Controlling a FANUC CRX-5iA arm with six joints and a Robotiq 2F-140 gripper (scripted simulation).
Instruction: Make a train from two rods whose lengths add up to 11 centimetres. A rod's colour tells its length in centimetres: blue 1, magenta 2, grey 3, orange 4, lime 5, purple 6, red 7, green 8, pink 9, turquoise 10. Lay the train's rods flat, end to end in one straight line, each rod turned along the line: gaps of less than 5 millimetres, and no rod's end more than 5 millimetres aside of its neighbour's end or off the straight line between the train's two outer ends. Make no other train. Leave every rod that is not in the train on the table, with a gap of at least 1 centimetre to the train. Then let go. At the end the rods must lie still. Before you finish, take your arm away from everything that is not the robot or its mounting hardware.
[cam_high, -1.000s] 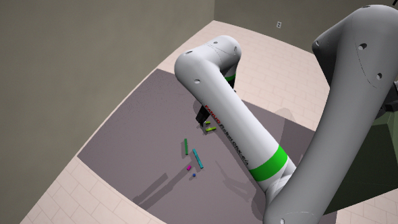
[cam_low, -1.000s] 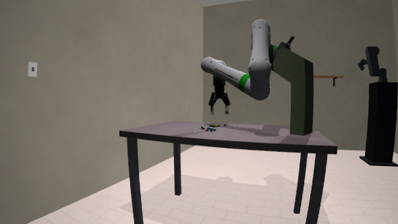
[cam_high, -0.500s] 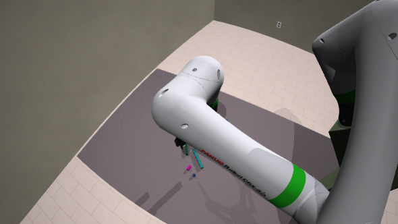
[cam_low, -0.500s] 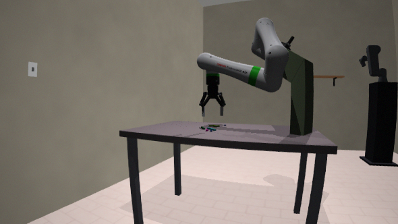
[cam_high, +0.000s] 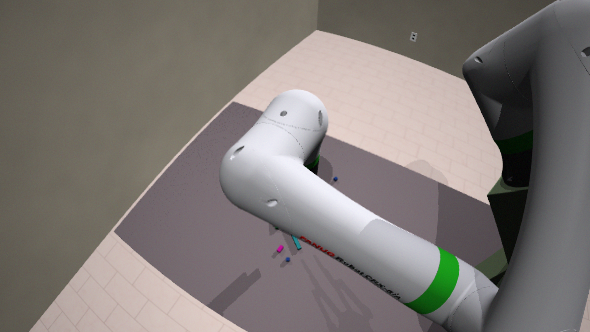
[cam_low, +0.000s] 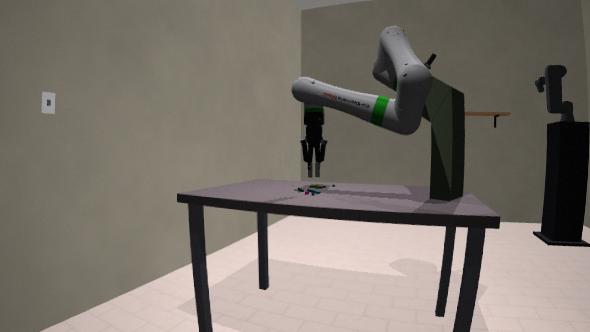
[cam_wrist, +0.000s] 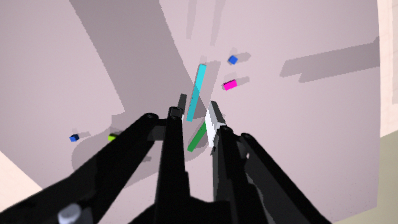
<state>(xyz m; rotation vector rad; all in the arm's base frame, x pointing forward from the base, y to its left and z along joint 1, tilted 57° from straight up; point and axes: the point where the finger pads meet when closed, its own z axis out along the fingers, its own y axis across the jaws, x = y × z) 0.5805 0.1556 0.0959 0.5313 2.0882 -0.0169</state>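
The turquoise rod lies 100 mm below my hand. From my hand the other things lie so: magenta rod 10 mm ahead, 60 mm to the left, 100 mm below; then green rod 70 mm ahead, 30 mm to the right, 100 mm below.
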